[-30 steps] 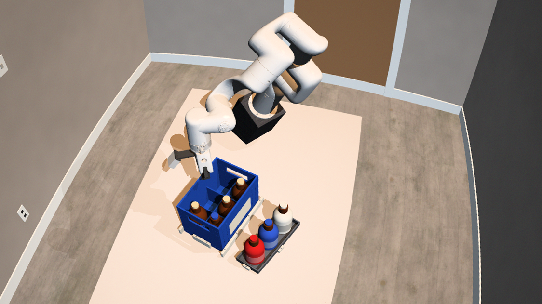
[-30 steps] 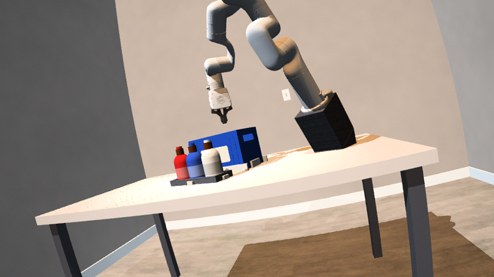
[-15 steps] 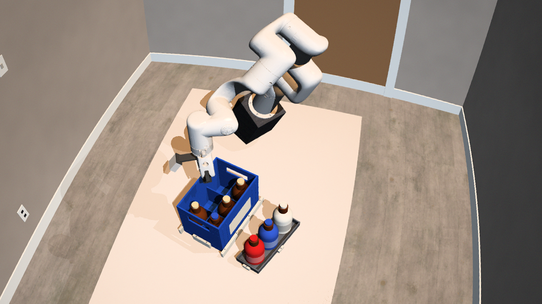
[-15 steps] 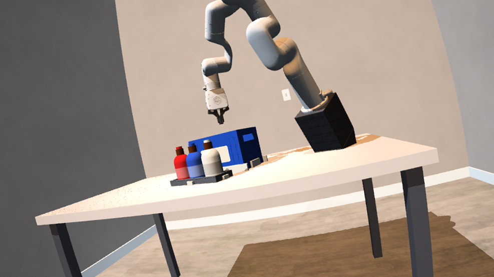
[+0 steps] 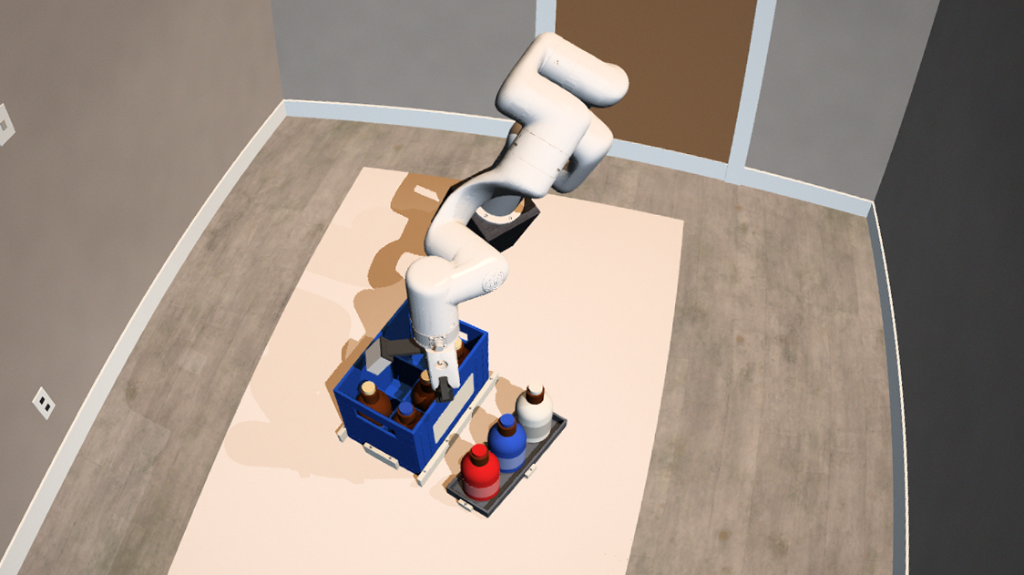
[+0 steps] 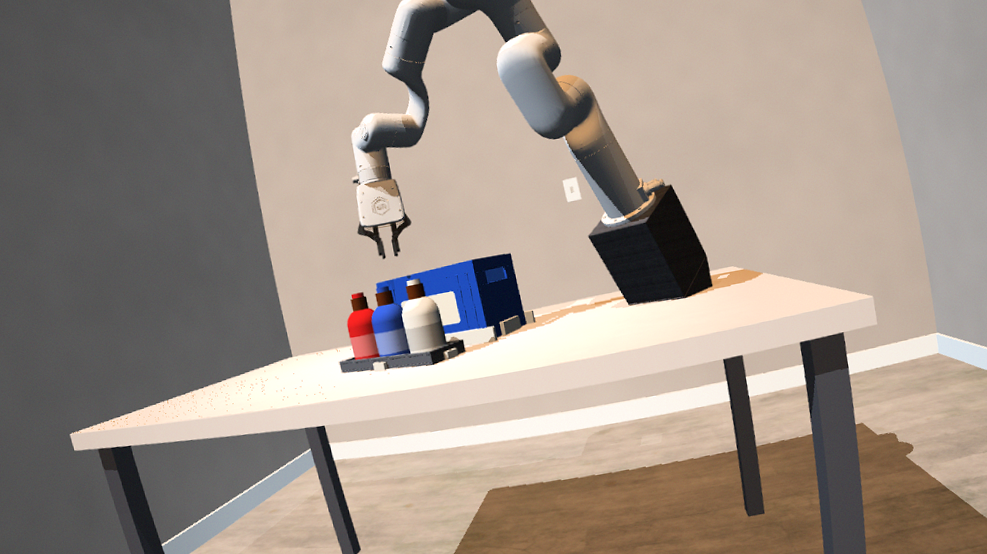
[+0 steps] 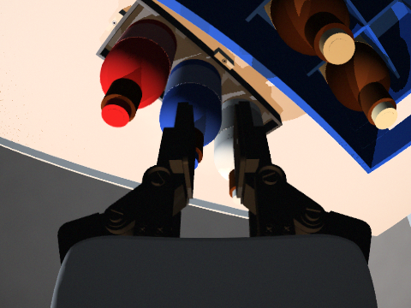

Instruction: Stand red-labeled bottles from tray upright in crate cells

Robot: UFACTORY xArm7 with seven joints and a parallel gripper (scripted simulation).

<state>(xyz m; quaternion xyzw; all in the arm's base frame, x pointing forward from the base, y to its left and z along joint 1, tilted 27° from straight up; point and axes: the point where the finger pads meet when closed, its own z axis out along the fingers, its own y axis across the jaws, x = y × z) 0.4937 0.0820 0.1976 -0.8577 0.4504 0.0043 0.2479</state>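
My gripper is now 16 cm above the red-labeled bottle, 9 cm to the right of it and 4 cm short of it. The rest, counted from my hand: white-labeled bottle: 16 cm below, 13 cm behind, 12 cm to the left; then blue-labeled bottle: 16 cm below, 10 cm to the left, 4 cm behind; then blue crate: 16 cm below, 11 cm to the right, 6 cm behind.
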